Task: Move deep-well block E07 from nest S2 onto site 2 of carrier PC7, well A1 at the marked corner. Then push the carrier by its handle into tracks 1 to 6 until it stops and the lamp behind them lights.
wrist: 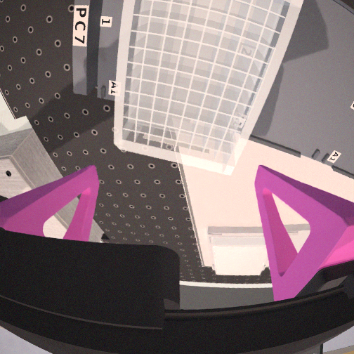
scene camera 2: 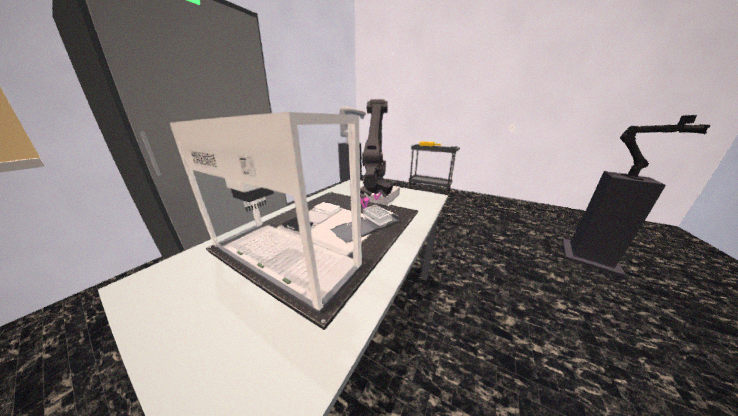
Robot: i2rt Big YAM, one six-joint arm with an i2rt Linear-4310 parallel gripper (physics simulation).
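Note:
The clear, white-rimmed deep-well block (scene camera 2: 378, 214) (wrist: 200, 75) lies over grey carrier PC7 (scene camera 2: 351, 231) (wrist: 320, 107). In the wrist view it covers much of sites 1 and 2, and a "2" and an A1 mark show through it. Its near end sticks out past the carrier's edge. Whether it sits flat is unclear, and I cannot read its E07 label. My gripper (scene camera 2: 371, 199) (wrist: 176, 173) is open and empty, its magenta fingertips apart near the block's overhanging end. Nest S2, the carrier's handle and the lamp cannot be made out.
A white frame housing (scene camera 2: 235, 149) with a pipette head (scene camera 2: 251, 193) stands over a ribbed white deck (scene camera 2: 289, 258) with small green marks. A pale box (scene camera 2: 392, 194) (wrist: 25, 150) stands beside the perforated dark board (scene camera 2: 401, 216) (wrist: 135, 195). White nest-like plates (scene camera 2: 326, 207) lie near the carrier.

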